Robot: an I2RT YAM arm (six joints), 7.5 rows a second.
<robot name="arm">
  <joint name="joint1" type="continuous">
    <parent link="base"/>
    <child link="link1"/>
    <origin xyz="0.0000 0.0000 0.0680"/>
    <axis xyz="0 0 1"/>
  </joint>
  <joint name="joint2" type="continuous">
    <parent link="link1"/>
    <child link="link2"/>
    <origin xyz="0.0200 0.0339 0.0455" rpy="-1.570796 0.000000 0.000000"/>
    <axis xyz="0 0 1"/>
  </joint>
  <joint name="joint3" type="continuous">
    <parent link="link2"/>
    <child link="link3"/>
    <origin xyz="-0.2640 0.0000 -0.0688" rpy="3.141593 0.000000 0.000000"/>
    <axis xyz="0 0 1"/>
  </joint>
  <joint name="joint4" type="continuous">
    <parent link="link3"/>
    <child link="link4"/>
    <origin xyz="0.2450 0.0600 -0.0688"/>
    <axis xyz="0 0 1"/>
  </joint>
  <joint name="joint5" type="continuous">
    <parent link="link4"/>
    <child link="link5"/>
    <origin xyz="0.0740 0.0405 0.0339" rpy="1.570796 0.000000 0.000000"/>
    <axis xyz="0 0 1"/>
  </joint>
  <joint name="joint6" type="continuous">
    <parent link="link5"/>
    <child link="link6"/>
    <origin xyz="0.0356 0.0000 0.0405" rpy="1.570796 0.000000 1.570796"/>
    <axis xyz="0 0 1"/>
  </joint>
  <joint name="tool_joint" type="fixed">
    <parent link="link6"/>
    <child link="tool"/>
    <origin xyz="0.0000 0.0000 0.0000" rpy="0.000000 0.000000 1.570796"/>
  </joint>
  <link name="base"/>
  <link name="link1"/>
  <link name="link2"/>
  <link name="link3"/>
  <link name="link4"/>
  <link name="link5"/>
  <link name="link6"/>
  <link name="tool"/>
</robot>
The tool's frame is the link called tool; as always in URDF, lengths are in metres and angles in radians. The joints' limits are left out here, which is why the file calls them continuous.
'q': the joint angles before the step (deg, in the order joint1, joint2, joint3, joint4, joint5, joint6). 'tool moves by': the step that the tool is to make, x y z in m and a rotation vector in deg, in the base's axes. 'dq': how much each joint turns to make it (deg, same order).
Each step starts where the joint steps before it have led.
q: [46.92 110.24 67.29 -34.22 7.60 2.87]
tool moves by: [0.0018 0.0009 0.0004 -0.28 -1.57 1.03]
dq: [-0.01 0.01 -0.03 1.09 1.06 -1.33]
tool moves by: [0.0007 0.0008 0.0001 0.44 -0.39 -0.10]
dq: [0.01 0.02 -0.02 0.61 0.01 0.11]
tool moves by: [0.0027 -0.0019 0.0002 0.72 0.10 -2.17]
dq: [-0.54 0.02 0.06 0.16 -0.14 1.74]
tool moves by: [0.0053 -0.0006 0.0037 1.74 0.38 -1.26]
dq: [-0.80 -0.03 0.83 0.01 -1.31 0.84]
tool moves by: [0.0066 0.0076 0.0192 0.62 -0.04 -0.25]
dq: [0.06 0.00 4.81 -4.38 -0.30 0.42]
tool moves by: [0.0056 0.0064 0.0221 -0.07 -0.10 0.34]
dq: [0.07 -0.01 5.36 -5.31 0.04 -0.29]
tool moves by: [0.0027 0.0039 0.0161 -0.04 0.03 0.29]
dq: [0.11 0.00 3.82 -3.84 -0.04 -0.17]
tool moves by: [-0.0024 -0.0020 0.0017 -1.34 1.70 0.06]
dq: [0.02 0.03 0.70 -2.81 -0.29 0.04]
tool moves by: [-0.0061 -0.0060 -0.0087 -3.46 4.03 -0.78]
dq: [0.00 0.69 -0.62 -4.08 -0.32 0.86]
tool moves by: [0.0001 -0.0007 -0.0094 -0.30 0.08 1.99]
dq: [-0.10 0.49 -1.53 1.98 -0.16 -2.10]
